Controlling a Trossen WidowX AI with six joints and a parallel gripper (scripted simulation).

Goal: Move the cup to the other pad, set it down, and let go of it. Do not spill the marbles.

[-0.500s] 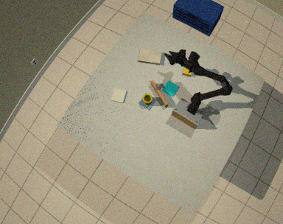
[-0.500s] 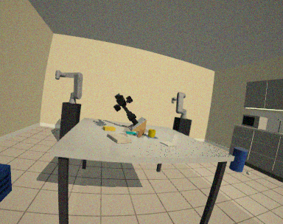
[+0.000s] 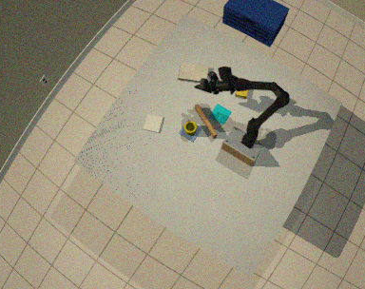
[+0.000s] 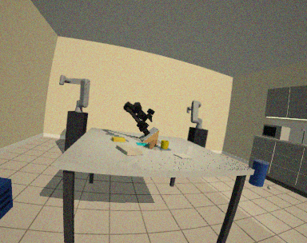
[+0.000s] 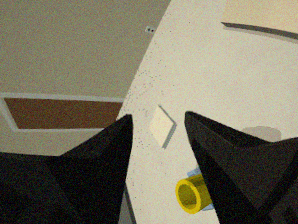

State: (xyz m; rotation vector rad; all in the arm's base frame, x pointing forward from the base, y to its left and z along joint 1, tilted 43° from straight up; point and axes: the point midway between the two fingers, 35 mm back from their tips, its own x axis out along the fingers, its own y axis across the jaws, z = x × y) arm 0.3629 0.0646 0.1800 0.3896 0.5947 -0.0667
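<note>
The yellow cup is 17 cm to the left of my gripper tip, 17 cm below it and 8 cm behind it. Also, from my gripper tip: teal block 22 cm below, 16 cm behind, 2 cm to the right; wooden bar 19 cm below, 12 cm behind, 8 cm to the left; yellow block 24 cm to the right, 19 cm below, 19 cm behind.
</note>
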